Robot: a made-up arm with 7 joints. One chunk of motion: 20 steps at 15 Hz.
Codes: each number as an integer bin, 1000 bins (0 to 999) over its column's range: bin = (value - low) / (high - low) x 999, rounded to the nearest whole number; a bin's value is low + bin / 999 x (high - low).
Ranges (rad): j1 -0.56..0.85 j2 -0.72..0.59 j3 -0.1..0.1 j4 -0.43..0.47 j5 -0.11..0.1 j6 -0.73..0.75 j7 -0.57..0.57
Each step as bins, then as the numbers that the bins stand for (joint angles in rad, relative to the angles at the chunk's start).
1 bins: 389 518 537 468 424 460 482
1 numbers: -0.0110 -0.0407 0.0075 -0.0084 -0.0209 -0.0485 -0.0200
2 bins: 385 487 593 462 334 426 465
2 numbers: -0.0166 -0.0814 0.0187 -0.0138 -0.0398 -0.0989 -0.0394
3 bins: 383 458 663 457 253 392 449
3 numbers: -0.0194 -0.1194 0.0327 -0.0183 -0.0568 -0.1493 -0.0576
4 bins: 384 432 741 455 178 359 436
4 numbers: -0.0180 -0.1535 0.0483 -0.0201 -0.0726 -0.1981 -0.0725
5 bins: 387 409 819 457 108 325 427
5 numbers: -0.0138 -0.1837 0.0640 -0.0183 -0.0873 -0.2485 -0.0827
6 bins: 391 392 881 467 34 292 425
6 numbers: -0.0081 -0.2060 0.0764 -0.0093 -0.1029 -0.2974 -0.0850
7 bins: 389 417 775 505 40 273 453
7 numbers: -0.0110 -0.1732 0.0552 0.0250 -0.1016 -0.3256 -0.0531
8 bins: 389 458 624 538 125 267 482
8 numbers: -0.0110 -0.1194 0.0249 0.0547 -0.0837 -0.3344 -0.0200
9 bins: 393 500 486 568 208 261 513
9 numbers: -0.0053 -0.0643 -0.0027 0.0817 -0.0663 -0.3433 0.0154
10 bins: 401 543 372 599 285 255 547
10 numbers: 0.0060 -0.0080 -0.0255 0.1096 -0.0501 -0.3522 0.0542
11 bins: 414 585 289 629 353 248 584
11 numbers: 0.0243 0.0471 -0.0421 0.1367 -0.0358 -0.3626 0.0964
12 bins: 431 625 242 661 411 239 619
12 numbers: 0.0483 0.0996 -0.0516 0.1655 -0.0236 -0.3759 0.1364
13 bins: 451 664 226 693 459 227 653
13 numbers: 0.0765 0.1507 -0.0548 0.1943 -0.0135 -0.3937 0.1752
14 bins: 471 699 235 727 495 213 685
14 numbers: 0.1048 0.1966 -0.0530 0.2250 -0.0059 -0.4144 0.2117
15 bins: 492 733 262 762 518 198 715
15 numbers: 0.1344 0.2412 -0.0475 0.2565 -0.0011 -0.4367 0.2459
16 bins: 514 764 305 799 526 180 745
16 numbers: 0.1655 0.2818 -0.0389 0.2898 0.0006 -0.4633 0.2802
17 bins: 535 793 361 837 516 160 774
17 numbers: 0.1951 0.3199 -0.0277 0.3241 -0.0015 -0.4930 0.3132
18 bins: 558 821 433 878 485 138 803
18 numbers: 0.2276 0.3566 -0.0133 0.3610 -0.0080 -0.5256 0.3463
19 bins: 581 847 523 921 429 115 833
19 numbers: 0.2600 0.3907 0.0047 0.3997 -0.0198 -0.5596 0.3806
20 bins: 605 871 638 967 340 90 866
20 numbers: 0.2939 0.4222 0.0277 0.4412 -0.0385 -0.5967 0.4182
